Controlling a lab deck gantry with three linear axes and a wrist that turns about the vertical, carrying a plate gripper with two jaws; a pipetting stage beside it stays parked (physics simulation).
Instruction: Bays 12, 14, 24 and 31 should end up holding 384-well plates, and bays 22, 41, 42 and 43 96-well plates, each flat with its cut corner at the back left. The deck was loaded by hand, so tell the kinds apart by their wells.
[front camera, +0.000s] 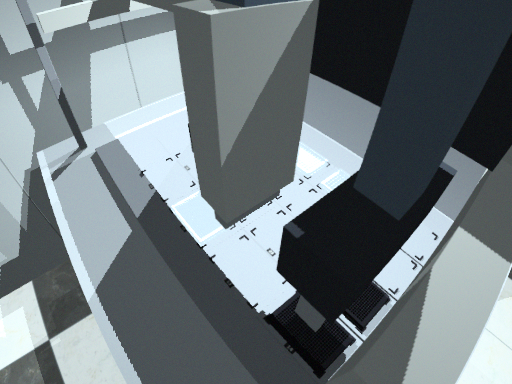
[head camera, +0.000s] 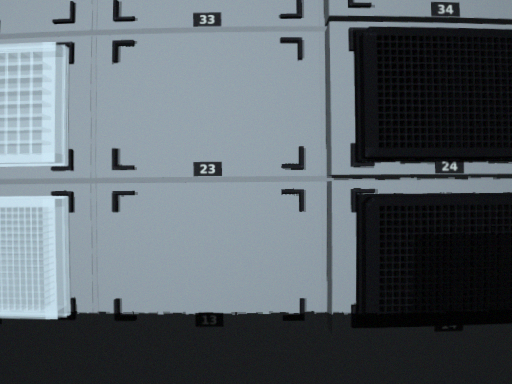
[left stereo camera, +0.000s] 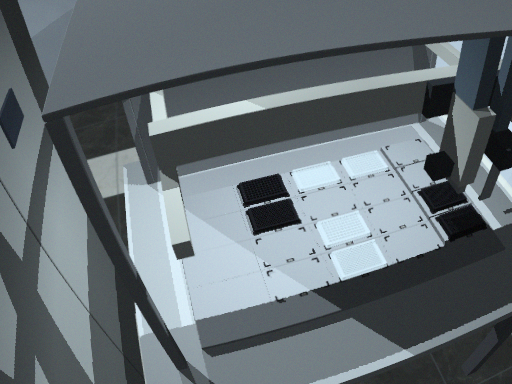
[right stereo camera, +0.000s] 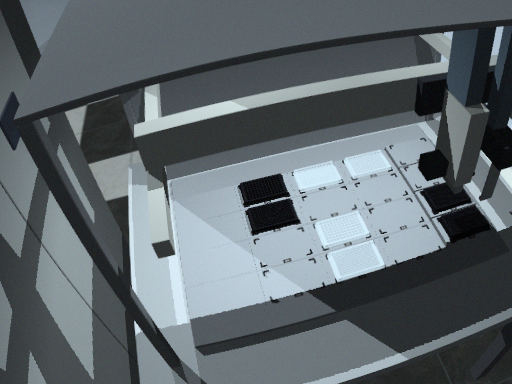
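Seen in the pictures: gripper, fingertip midpoint: (left stereo camera: 475, 186) (right stereo camera: 476, 186); robot's base, origin of the base link: (front camera: 142, 172) (left stereo camera: 277, 300) (right stereo camera: 272, 300).
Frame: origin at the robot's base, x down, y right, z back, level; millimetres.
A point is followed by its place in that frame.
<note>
My gripper (front camera: 331, 316) @(x -160, y -43, z -556 mm) (left stereo camera: 478, 192) @(x -160, y -43, z -556 mm) hangs at the right, raised over bay 14. Its front finger stands clear above the plate; its body hides the back finger. It looks open and empty. Black plates with fine 384-well grids lie flat in bay 14 (head camera: 435, 260) @(x -29, y -44, z -538 mm) (left stereo camera: 461, 222) @(x -27, y -38, z -550 mm) and bay 24 (head camera: 435, 95) @(x -24, y -149, z -542 mm) (left stereo camera: 442, 196) @(x -29, y -143, z -546 mm). The bay 22 plate (head camera: 25, 105) @(x -11, y -149, z -266 mm) (left stereo camera: 344, 229) @(x -13, y -143, z -228 mm) is clear with coarse 96 wells; the bay 12 plate (head camera: 25, 260) @(x -14, y -42, z -268 mm) (left stereo camera: 358, 258) @(x -13, y -42, z -226 mm) is clear with fine wells. Black plates stand in bays 31 (left stereo camera: 273, 216) @(x -14, y -248, z -62 mm) and 41 (left stereo camera: 263, 189) @(x -14, y -355, z -64 mm), clear ones in 42 (left stereo camera: 316, 176) @(x -14, y -356, z -227 mm) and 43 (left stereo camera: 364, 164) @(x -10, y -361, z -389 mm). Cut corners are hard to see.
The beige block of the pipetting stage (front camera: 255, 115) (left stereo camera: 469, 145) (right stereo camera: 462, 145) stands beside the gripper and hides part of the deck. A shadow covers the deck's front edge. Bays 13 and 23 hold no plate.
</note>
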